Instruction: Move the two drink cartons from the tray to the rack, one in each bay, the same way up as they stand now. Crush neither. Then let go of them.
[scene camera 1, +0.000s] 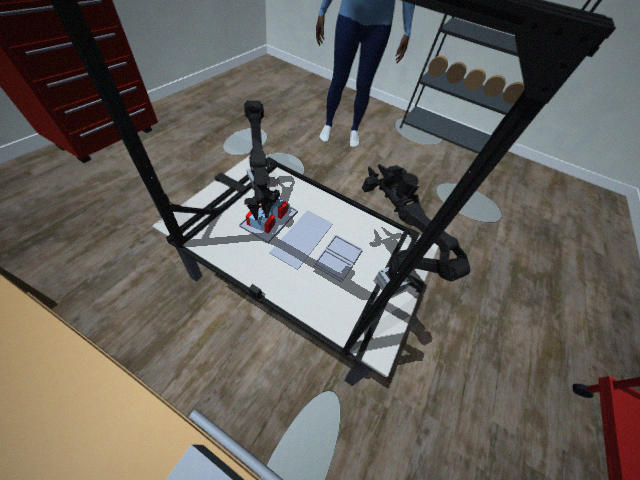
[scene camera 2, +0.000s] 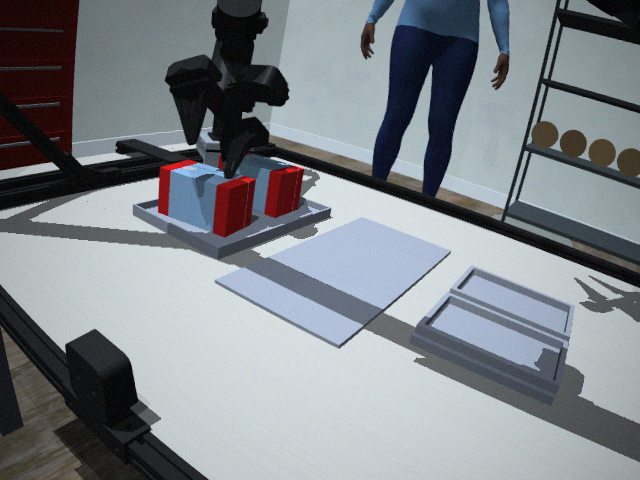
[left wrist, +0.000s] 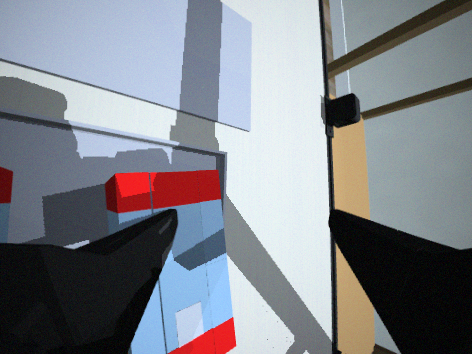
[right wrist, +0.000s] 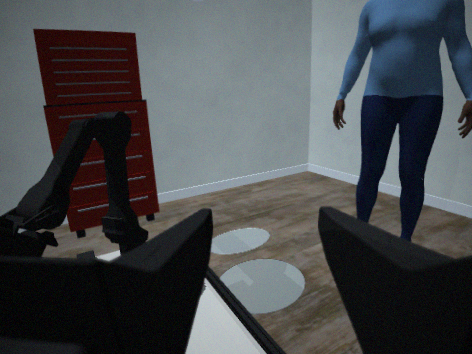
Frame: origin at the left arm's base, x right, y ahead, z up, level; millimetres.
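Seen in the pictures: left gripper, fingertip midpoint: (scene camera 1: 261, 219) (scene camera 2: 210, 162) (left wrist: 253, 216); right gripper, fingertip midpoint: (scene camera 1: 373, 166) (right wrist: 265, 218).
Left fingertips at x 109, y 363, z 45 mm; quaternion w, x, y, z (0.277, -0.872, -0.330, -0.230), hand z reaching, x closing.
Note:
A point is followed by its place in that frame.
Two light-blue cartons with red ends stand side by side on the grey tray (scene camera 1: 283, 222) {x -10, y 343, z -50 mm} (scene camera 2: 268, 235) {x 26, y 383, z -48 mm}: the near carton (scene camera 1: 258, 222) {x 121, y 344, z 7 mm} (scene camera 2: 201, 201) {x 114, y 352, z -11 mm} (left wrist: 192, 280) {x 110, y 317, z 17 mm} and the far carton (scene camera 1: 282, 209) {x -16, y 311, z 13 mm} (scene camera 2: 283, 191) {x -17, y 310, z -10 mm} (left wrist: 4, 200) {x 4, y 303, z -37 mm}. My left gripper (scene camera 1: 260, 210) {x 109, y 363, z 45 mm} (scene camera 2: 210, 159) {x 109, y 363, z 45 mm} (left wrist: 253, 216) {x 109, y 363, z 45 mm} is wide open, pointing down at the near carton. In its wrist view one finger overlaps this carton, while the other is off to the right, past the tray. The two-bay rack (scene camera 1: 329, 270) {x -89, y 693, z -35 mm} (scene camera 2: 480, 361) {x -83, y 691, z -45 mm} has both bays empty. My right gripper (scene camera 1: 367, 178) (right wrist: 265, 218) {x -319, y 513, z 362 mm} is partly open and empty, raised away from the tray.
A flat pale panel (scene camera 1: 310, 232) (scene camera 2: 392, 258) (left wrist: 120, 40) lies between tray and rack. A black block (scene camera 1: 255, 290) {x 251, y 672, z -1 mm} (scene camera 2: 100, 372) {x 249, y 686, z -3 mm} (left wrist: 344, 110) {x 242, y 652, z -18 mm} sits on the table's edge rail. Dark frame posts rise around the table. A person (scene camera 2: 439, 67) (right wrist: 402, 60) stands behind.

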